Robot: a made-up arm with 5 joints. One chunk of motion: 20 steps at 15 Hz.
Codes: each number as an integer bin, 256 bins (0 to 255) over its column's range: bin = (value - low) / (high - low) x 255, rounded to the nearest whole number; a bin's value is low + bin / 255 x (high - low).
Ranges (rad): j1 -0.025..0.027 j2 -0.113..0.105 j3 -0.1..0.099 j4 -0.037..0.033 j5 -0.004..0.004
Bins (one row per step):
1: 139 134 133 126 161
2: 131 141 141 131 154
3: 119 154 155 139 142
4: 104 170 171 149 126
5: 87 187 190 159 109
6: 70 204 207 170 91
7: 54 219 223 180 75
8: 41 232 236 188 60
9: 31 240 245 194 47
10: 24 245 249 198 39
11: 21 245 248 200 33
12: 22 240 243 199 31
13: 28 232 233 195 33
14: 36 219 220 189 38
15: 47 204 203 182 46
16: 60 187 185 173 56
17: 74 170 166 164 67
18: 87 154 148 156 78
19: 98 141 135 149 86
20: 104 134 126 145 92
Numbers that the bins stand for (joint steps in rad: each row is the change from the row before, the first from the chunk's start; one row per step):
1: 0.00335 0.00156 0.00379 -0.00241 0.00105
2: 0.00171 0.00754 0.01004 -0.00104 0.00083
3: -0.00073 0.01865 0.02096 0.00116 0.00045
4: -0.00379 0.03233 0.03345 0.00390 -0.00005
5: -0.00726 0.04687 0.04827 0.00665 -0.00058
6: -0.01073 0.06140 0.06154 0.00967 -0.00115
7: -0.01399 0.07422 0.07403 0.01241 -0.00165
8: -0.01664 0.08534 0.08417 0.01461 -0.00212
9: -0.01868 0.09218 0.09120 0.01625 -0.00253
10: -0.02011 0.09645 0.09432 0.01735 -0.00278
11: -0.02072 0.09645 0.09354 0.01790 -0.00296
12: -0.02051 0.09218 0.08964 0.01763 -0.00303
13: -0.01929 0.08534 0.08183 0.01653 -0.00296
14: -0.01766 0.07422 0.07169 0.01488 -0.00281
15: -0.01542 0.06140 0.05842 0.01296 -0.00256
16: -0.01276 0.04687 0.04437 0.01049 -0.00224
17: -0.00991 0.03233 0.02955 0.00802 -0.00190
18: -0.00726 0.01865 0.01550 0.00582 -0.00155
19: -0.00502 0.00754 0.00535 0.00390 -0.00130
20: -0.00379 0.00156 -0.00167 0.00280 -0.00111

